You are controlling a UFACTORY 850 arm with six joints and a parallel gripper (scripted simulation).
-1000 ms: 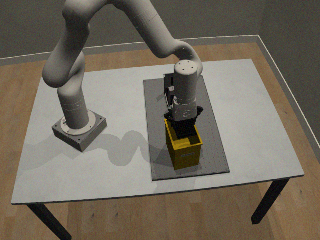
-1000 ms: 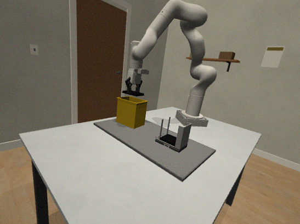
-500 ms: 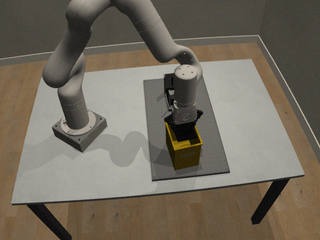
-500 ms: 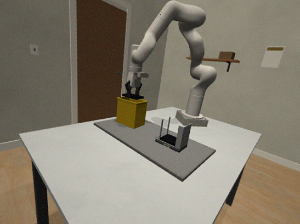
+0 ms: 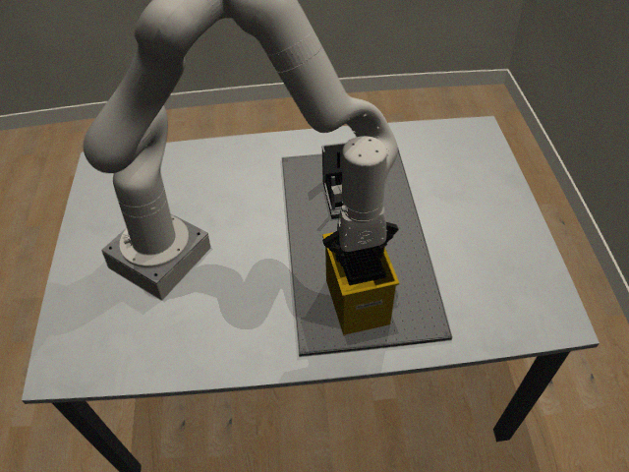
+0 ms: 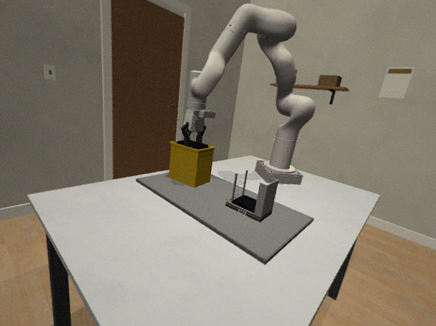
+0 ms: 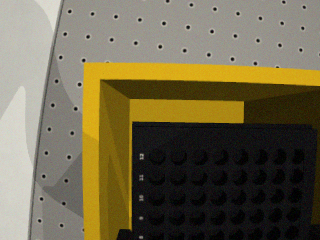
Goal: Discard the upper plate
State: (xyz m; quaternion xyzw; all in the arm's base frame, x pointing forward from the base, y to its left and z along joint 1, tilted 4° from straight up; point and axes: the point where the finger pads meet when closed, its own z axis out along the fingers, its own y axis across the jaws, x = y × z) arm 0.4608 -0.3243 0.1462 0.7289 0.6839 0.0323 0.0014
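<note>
Right now my hand is 10 cm above the yellow plastics bin W1. Also, from my hand: black 96-well plate: 1 cm below.
</note>
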